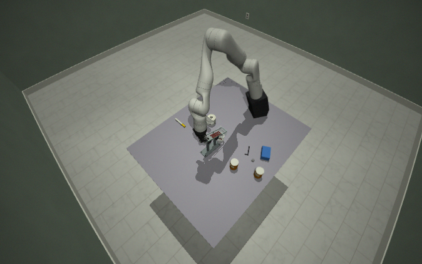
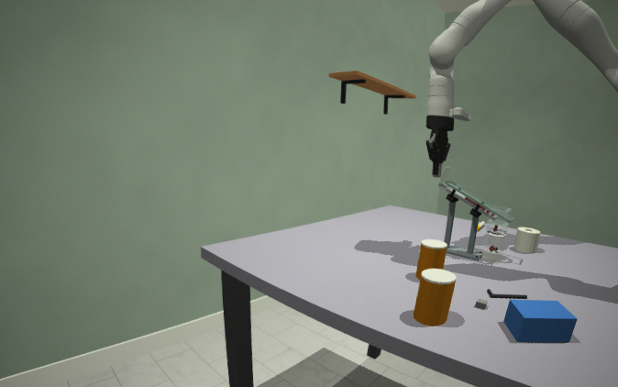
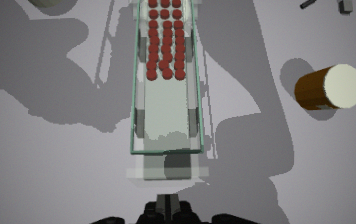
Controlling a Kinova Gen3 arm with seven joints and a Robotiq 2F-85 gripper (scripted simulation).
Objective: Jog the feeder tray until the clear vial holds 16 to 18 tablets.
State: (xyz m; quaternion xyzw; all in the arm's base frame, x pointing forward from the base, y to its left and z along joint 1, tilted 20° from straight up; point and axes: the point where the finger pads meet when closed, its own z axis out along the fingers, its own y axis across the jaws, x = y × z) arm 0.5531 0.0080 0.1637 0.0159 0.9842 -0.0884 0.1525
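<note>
My hand is 90 mm past the feeder tray, 50 mm above it and 10 mm to the right of it. From my hand the other things lie so: black hex key 240 mm behind, 230 mm to the left, 200 mm below; then clear vial 190 mm behind, 160 mm below, 10 mm to the left; then white roll 270 mm behind, 180 mm below, 160 mm to the right.
</note>
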